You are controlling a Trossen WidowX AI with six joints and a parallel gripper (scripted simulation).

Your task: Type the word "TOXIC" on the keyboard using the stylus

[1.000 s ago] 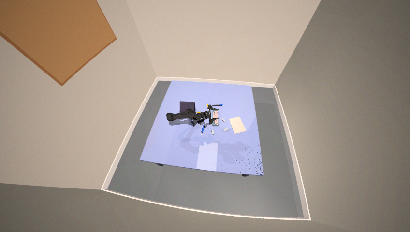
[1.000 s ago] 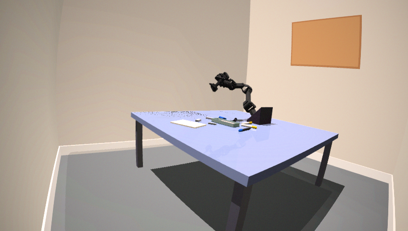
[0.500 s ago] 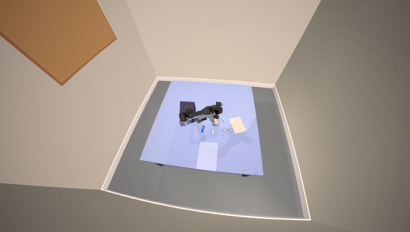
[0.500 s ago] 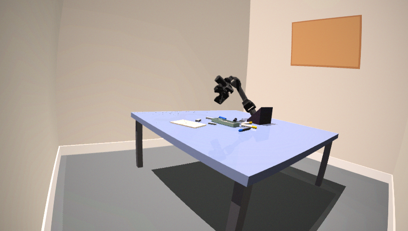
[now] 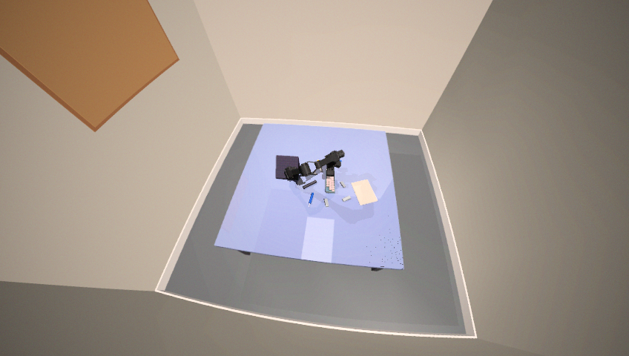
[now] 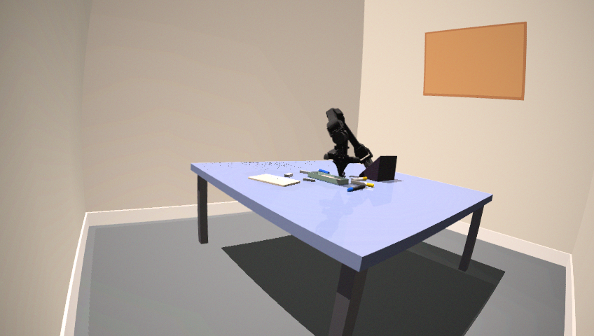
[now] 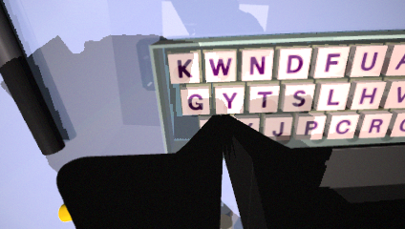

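Now: gripper tip 20 mm past the Q key, 120 mm to the left of it and 20 mm above it. Round my gripper tip: blue stylus (160 mm behind, 260 mm to the right, 30 mm below); cream notepad (270 mm ahead, 180 mm to the right, 30 mm below); black pen (70 mm ahead, 130 mm to the left, 30 mm below).
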